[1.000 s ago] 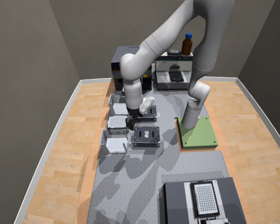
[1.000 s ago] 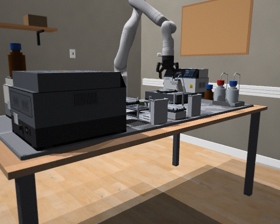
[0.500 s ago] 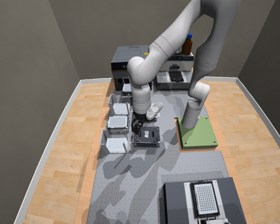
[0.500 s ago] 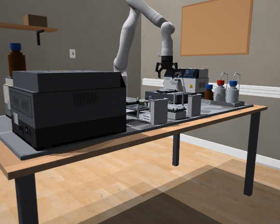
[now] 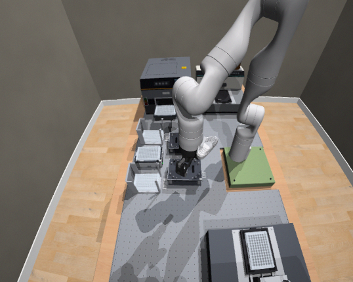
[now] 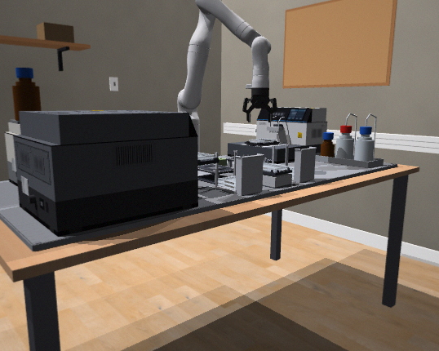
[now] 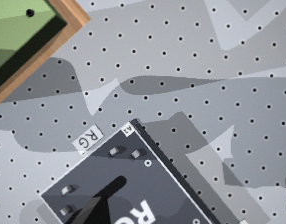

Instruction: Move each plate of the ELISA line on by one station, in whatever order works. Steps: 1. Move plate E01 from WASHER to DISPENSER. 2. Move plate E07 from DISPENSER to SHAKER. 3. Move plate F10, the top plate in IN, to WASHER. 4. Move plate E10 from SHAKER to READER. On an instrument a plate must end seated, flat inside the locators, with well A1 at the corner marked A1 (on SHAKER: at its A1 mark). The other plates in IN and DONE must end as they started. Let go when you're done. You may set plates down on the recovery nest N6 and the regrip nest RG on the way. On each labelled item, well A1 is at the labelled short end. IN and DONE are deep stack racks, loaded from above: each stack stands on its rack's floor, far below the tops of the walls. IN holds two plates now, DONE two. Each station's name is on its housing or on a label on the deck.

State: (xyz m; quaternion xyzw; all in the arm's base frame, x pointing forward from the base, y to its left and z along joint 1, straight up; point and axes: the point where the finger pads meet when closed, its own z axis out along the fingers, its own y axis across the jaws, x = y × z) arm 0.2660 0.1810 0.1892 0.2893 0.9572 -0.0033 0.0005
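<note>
The washer nest is 25 cm behind my hand, 29 cm to the left of it and 14 cm below it. From my hand the other things lie so: DONE label (12 cm ahead, 3 cm to the right, 22 cm below); then nest RG (2 cm ahead, 8 cm to the right, 16 cm below); then A1 corner mark (5 cm behind, 3 cm to the right, 16 cm below).
</note>
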